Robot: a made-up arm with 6 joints.
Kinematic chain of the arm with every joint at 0, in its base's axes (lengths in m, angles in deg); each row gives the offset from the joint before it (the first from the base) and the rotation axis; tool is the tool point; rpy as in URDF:
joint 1: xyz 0 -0.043 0.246 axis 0.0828 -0.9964 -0.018
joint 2: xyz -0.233 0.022 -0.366 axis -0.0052 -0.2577 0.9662
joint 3: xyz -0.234 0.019 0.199 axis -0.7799 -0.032 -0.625
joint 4: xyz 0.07 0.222 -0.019 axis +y
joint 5: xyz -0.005 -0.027 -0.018 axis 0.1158 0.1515 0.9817
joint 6: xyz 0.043 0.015 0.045 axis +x
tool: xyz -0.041 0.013 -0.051 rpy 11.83 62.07 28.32
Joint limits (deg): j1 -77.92..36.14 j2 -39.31..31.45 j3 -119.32..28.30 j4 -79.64..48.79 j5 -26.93..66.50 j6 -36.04..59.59
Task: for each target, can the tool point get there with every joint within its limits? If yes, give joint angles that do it. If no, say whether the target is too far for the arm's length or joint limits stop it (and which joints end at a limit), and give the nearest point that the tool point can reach.
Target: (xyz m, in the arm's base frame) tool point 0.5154 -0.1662 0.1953
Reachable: no: joint limits stop it (at a limit: joint 1, joint 2, joint 3, joint 5, joint 6) | nearest point 0.0436 0.1949 -0.0425 | short by 0.640 m
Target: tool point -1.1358 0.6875 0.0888
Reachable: no: too far | nearest point -0.5733 0.1911 0.1625 | short by 0.754 m
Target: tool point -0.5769 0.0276 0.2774
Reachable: yes | joints 4.50 -7.08 -107.53 9.66 -6.37 38.32
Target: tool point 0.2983 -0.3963 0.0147
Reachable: no: joint limits stop it (at a limit: joint 1, joint 2, joint 3, joint 5) | nearest point 0.0067 0.1693 -0.0527 | short by 0.640 m
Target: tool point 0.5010 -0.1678 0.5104
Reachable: no: joint limits stop it (at a limit: joint 1, joint 2, joint 3, joint 5, joint 6) | nearest point 0.0140 0.1435 0.6978 | short by 0.608 m
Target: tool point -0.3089 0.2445 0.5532
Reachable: yes | joints -49.18 -20.91 -60.31 37.53 34.89 -17.95
